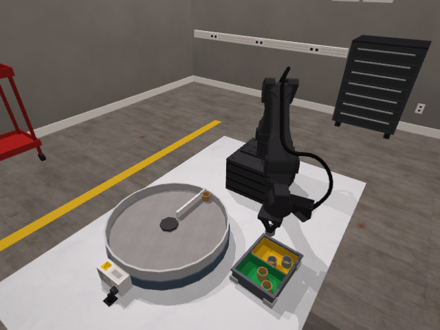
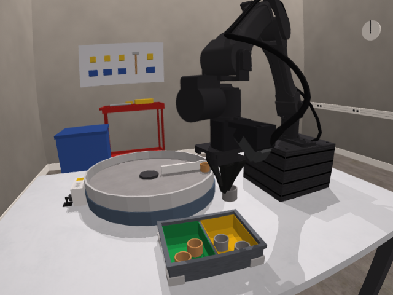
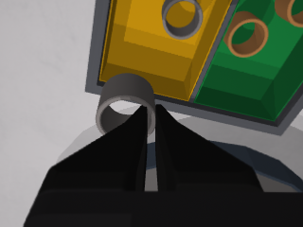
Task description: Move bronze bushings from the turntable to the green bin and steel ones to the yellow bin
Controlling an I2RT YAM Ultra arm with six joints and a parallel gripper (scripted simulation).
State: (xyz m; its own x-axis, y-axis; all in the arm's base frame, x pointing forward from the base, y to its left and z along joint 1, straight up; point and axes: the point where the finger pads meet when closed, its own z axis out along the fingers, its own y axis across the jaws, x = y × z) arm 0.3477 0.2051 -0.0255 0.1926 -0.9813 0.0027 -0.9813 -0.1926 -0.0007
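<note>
Right now my hand is 30 mm to the right of the yellow bin and 120 mm above it. From my hand the other things lie so: dark grey tray (50 mm ahead, 30 mm to the left, 110 mm below); then turntable (110 mm ahead, 330 mm to the right, 80 mm below); then green bin (90 mm ahead, 20 mm to the left, 120 mm below).
</note>
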